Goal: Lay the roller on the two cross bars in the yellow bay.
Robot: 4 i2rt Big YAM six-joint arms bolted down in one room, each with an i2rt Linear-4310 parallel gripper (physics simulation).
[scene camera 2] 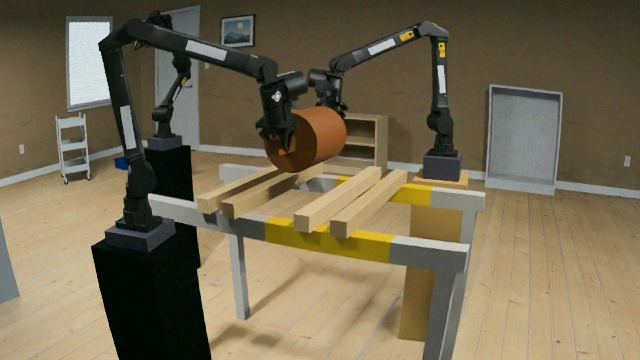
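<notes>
The orange-brown roller [327, 135] lies level in the air, over the far part of the left pair of wooden bars [272, 191]. The front left arm's gripper [278, 140] is at its near end, its fingers around a small block there. The right arm's gripper [341, 108] is at the far end, its fingers mostly hidden by the roller. Two cross bars [337, 198] [370, 202] lie side by side across the yellow bay [362, 245], right of the roller. The back left arm's gripper [159, 20] is raised far from the roller; its fingers are unclear. A fourth arm does not show.
The grey frame [430, 255] carries all the bars on its front and rear rails. Black pedestals [145, 295] [170, 170] stand at the left, a wooden pedestal [435, 225] behind right. A shelf unit [382, 142], white cart [73, 146] and grey open case [558, 145] stand farther back.
</notes>
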